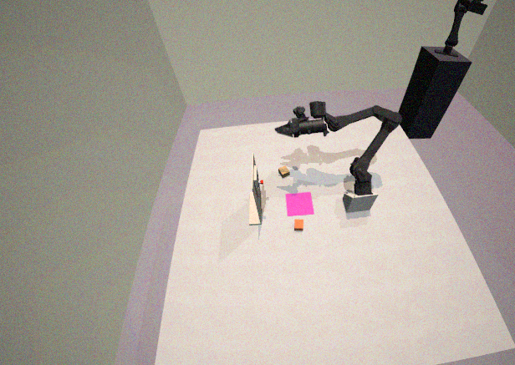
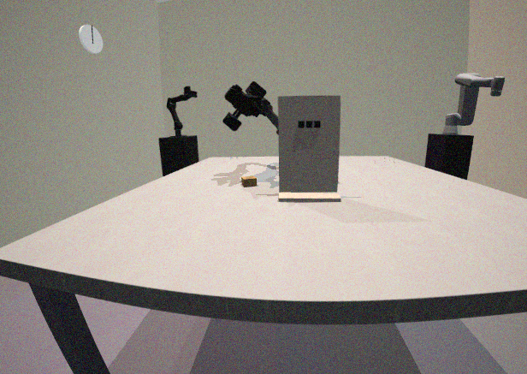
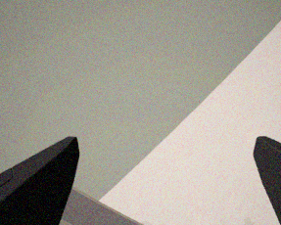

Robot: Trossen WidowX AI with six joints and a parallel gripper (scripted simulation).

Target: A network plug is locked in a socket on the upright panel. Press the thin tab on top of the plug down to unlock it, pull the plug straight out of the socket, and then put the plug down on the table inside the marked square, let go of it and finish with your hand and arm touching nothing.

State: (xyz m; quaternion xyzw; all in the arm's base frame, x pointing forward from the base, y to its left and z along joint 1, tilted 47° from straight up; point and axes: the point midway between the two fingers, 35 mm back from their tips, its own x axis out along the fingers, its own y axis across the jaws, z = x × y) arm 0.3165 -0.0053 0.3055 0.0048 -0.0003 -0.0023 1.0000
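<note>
The network plug is 22 cm to the left of my gripper tip, 7 cm ahead of it and 6 cm below it. Also, from my gripper tip: magenta marked square 27 cm below, 20 cm to the left, 9 cm behind; panel 22 cm to the left, 14 cm below, 9 cm ahead.
</note>
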